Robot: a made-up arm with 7 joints.
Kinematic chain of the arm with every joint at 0, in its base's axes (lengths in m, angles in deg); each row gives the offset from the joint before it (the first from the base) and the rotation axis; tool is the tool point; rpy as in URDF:
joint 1: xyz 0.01 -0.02 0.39 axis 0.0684 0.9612 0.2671
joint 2: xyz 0 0.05 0.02 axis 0.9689 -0.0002 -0.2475
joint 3: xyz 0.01 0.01 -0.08 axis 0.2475 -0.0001 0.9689
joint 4: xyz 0.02 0.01 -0.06 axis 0.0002 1 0
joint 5: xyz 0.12 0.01 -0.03 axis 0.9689 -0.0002 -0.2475
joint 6: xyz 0.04 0.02 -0.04 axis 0.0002 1 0
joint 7: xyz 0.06 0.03 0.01 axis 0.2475 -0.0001 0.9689
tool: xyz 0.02 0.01 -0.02 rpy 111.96 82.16 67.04
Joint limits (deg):
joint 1: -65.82..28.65
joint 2: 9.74..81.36
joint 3: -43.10..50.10
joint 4: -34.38..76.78
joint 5: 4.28..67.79
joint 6: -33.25..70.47
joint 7: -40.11..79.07
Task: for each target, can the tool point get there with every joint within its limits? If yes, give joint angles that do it. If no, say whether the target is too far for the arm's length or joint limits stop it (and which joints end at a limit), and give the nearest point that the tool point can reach.
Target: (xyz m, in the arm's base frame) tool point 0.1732 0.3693 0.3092
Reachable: yes | joints -6.37 35.87 36.64 27.71 29.87 28.73 -6.16
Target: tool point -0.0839 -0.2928 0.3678
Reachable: no: joint limits stop it (at a limit: joint 1, joint 3, joint 4, joint 5, joint 6) | nearest point 0.0871 -0.1339 0.5289 | short by 0.284 m
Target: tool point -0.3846 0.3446 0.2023
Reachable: no: too far | nearest point -0.2296 0.2648 0.2205 | short by 0.175 m
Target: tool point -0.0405 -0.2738 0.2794
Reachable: no: joint limits stop it (at a limit: joint 1, joint 3, joint 4, joint 5, joint 6) | nearest point 0.1273 -0.0593 0.2412 | short by 0.275 m
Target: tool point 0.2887 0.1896 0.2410
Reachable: yes | joints 5.05 75.78 -22.96 13.48 36.84 -1.46 0.72
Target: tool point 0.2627 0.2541 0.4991
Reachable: yes | joints 13.94 71.85 31.51 5.26 56.72 45.76 8.79
